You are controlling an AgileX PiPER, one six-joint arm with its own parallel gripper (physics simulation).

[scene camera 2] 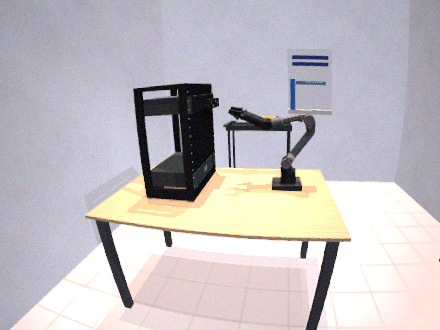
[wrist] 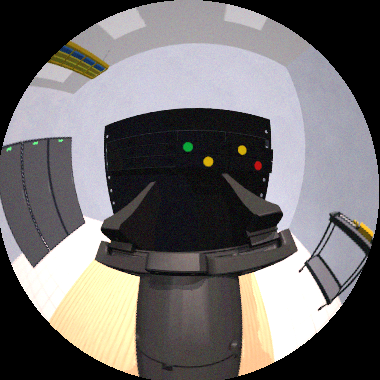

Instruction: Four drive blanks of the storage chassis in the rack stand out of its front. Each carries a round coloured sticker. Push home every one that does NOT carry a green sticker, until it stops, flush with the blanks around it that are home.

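Note:
The black rack (scene camera 2: 187,150) (wrist: 190,119) holds the storage chassis (scene camera 2: 161,106) near its top. In the wrist view, four stickered drive blanks show: one with a green sticker (wrist: 188,147), one with a yellow sticker (wrist: 208,161) lower and slightly right, another with a yellow sticker (wrist: 242,150) farther right, and one with a red sticker (wrist: 258,165) lower at the far right. In the scene view, blanks (scene camera 2: 215,102) stand out of the front. My gripper (scene camera 2: 231,111) (wrist: 188,184) is open, apart from the rack front, with its fingers below the stickers in the wrist view. How far each blank protrudes is hard to tell.
The rack stands on the wooden table (scene camera 2: 260,220). The arm's base (scene camera 2: 287,184) is on the right of it. A dark cart (scene camera 2: 257,127) with a yellow item stands behind the table. Grey cabinets (wrist: 37,195) stand left in the wrist view.

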